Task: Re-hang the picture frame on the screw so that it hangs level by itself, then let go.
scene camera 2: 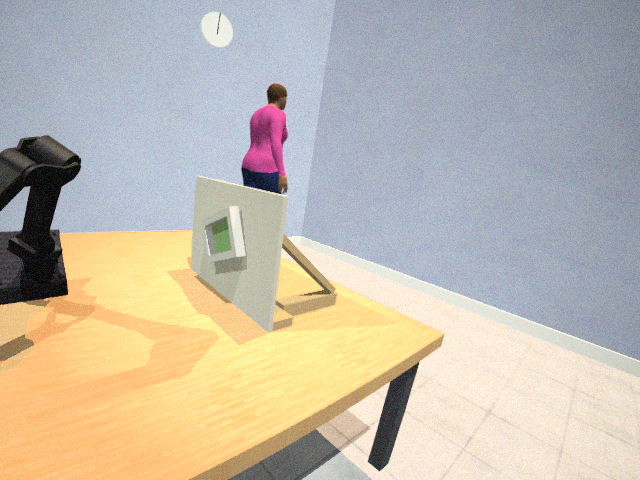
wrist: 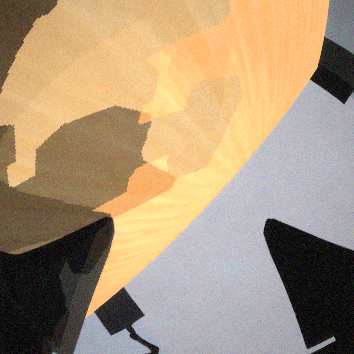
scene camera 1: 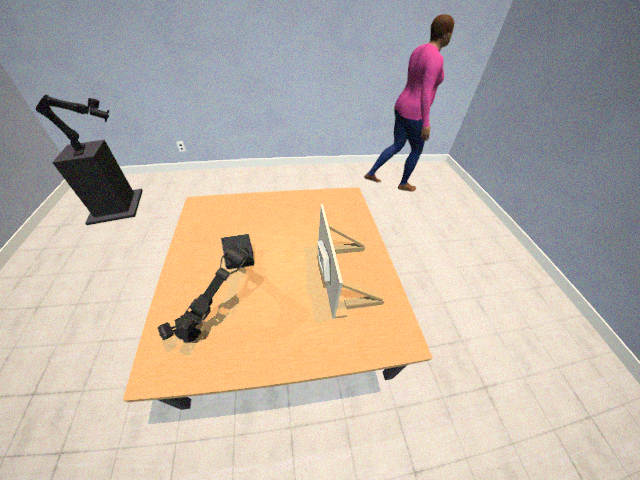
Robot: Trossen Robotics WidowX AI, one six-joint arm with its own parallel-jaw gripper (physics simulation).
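Places are measured from the arm's base along level axes (x ahead, y left, z up), in centimetres.
Pixels of known places: gripper, fingertip midpoint: (wrist: 191,227); arm's base, link origin: (scene camera 2: 38,263).
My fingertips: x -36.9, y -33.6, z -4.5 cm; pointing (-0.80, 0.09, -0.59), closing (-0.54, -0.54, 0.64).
Note:
Ahead of a thing's pixels: the offset from my fingertips to its top centre. "spot": to the spot under its first point. Level surfaces: height alone.
The picture frame (scene camera 1: 323,260) (scene camera 2: 223,234) is small and white with a green picture. It is on the front face of an upright pale board @[spot: dx +74.3, dy -8.2, dz +15.9 cm] (scene camera 1: 334,289) (scene camera 2: 261,232). In the scene camera 2 view it sits tilted against the board's edges, its right side higher. The screw does not show. My gripper (wrist: 191,227) is open, with nothing between its fingers. It is at the end of the black arm (scene camera 1: 209,290), near the left part of the table, well away from the frame. The frame does not show in the wrist view.
The board stands on the wooden table @[dz -3.3 cm] (scene camera 1: 289,356) (scene camera 2: 129,413) with triangular braces @[spot: dx +89.4, dy -10.0, dz +0.5 cm] (scene camera 1: 361,301) (scene camera 2: 310,304) behind it. A second black arm stands on a pedestal (scene camera 1: 98,180) behind the table. A person in pink (scene camera 1: 421,82) (scene camera 2: 266,139) is beyond the table.

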